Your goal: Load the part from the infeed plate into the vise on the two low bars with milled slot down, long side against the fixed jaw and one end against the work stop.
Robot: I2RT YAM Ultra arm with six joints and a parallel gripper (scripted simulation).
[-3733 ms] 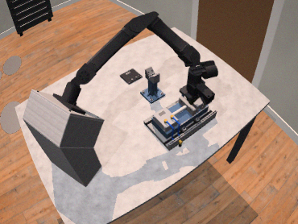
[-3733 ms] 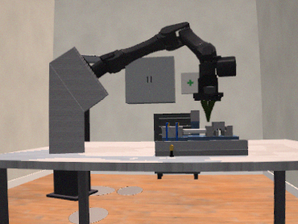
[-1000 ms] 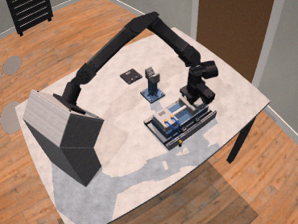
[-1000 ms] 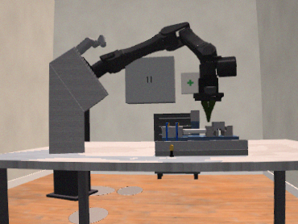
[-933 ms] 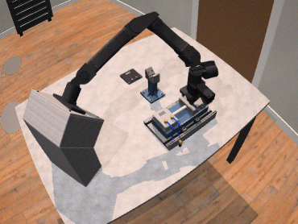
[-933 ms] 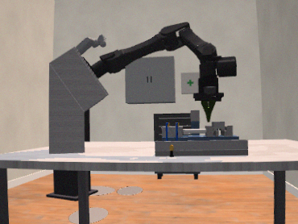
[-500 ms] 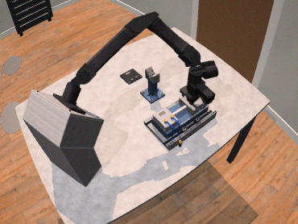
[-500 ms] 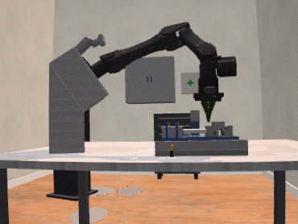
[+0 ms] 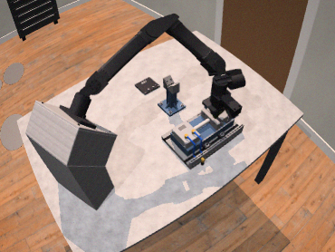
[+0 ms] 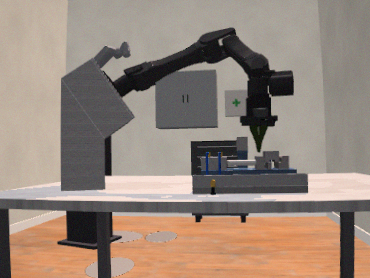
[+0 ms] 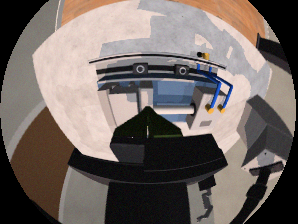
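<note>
Right now my hand is 30 mm short of the grey part, 30 mm above it and 10 mm to the right of it. Round my hand: fixed jaw: 60 mm ahead, 40 mm to the left, 40 mm below; then moving jaw: 40 mm below, 20 mm to the left; then air cylinder rod: 50 mm behind, 40 mm below, 10 mm to the left.
</note>
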